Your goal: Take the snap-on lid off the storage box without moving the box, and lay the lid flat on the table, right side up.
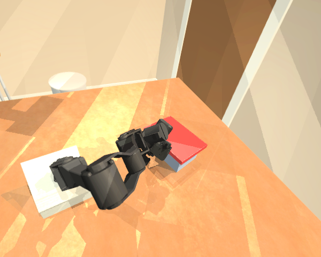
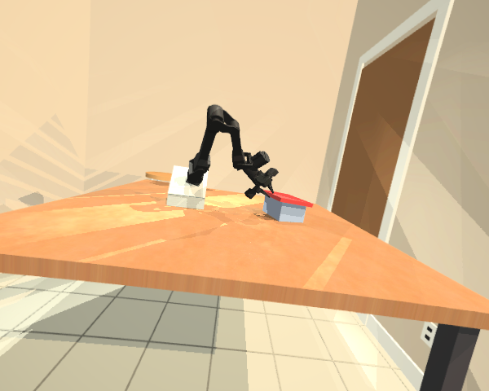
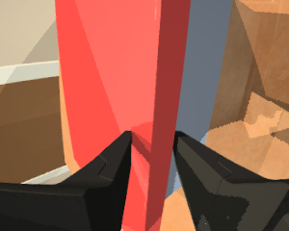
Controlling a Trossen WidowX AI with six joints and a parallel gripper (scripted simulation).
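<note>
Now: gripper tip 7 cm short of the lid and 2 cm to the right of it. Round my gripper tip: storage box (7 cm ahead, 5 cm below, 2 cm to the left).
</note>
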